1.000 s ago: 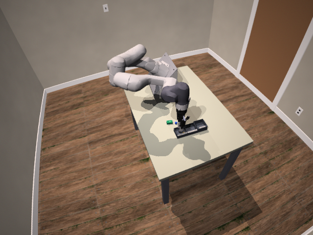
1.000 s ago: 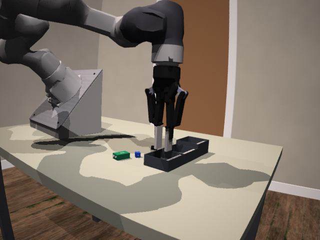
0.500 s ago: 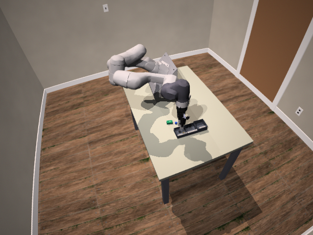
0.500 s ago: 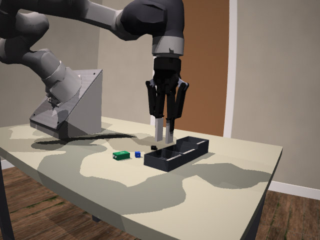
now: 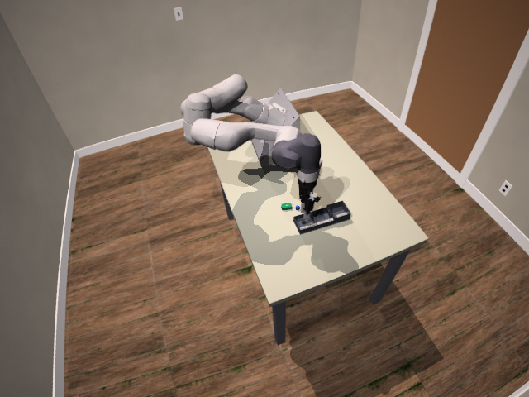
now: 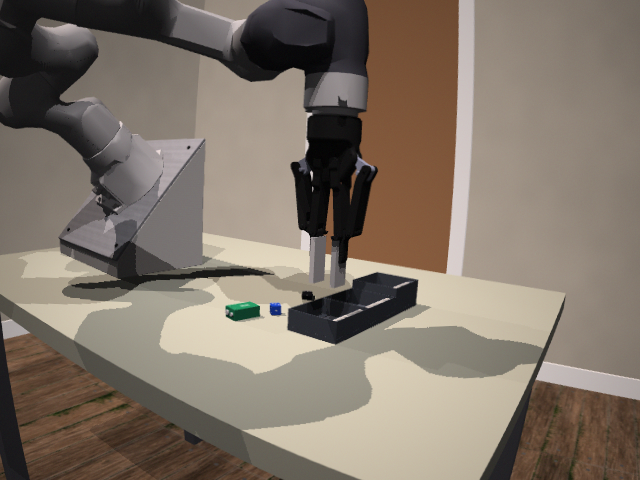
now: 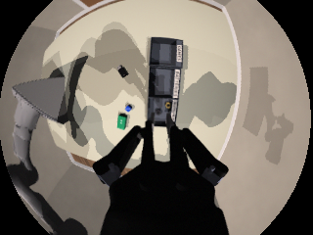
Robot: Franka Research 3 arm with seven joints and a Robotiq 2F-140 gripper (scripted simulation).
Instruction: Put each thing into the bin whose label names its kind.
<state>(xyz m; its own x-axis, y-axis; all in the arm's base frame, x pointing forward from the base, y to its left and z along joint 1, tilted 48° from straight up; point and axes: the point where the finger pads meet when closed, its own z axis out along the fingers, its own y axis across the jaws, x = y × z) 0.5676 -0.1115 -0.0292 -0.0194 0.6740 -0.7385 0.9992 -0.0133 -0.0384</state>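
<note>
My gripper is now 12 cm past the green block, 9 cm above it and 6 cm to the left of it. Also, from my hand: tan ring (9 cm below, 2 cm to the left, 2 cm ahead); small blue cube (10 cm behind, 9 cm below); joined bins (9 cm to the left, 8 cm below).
</note>
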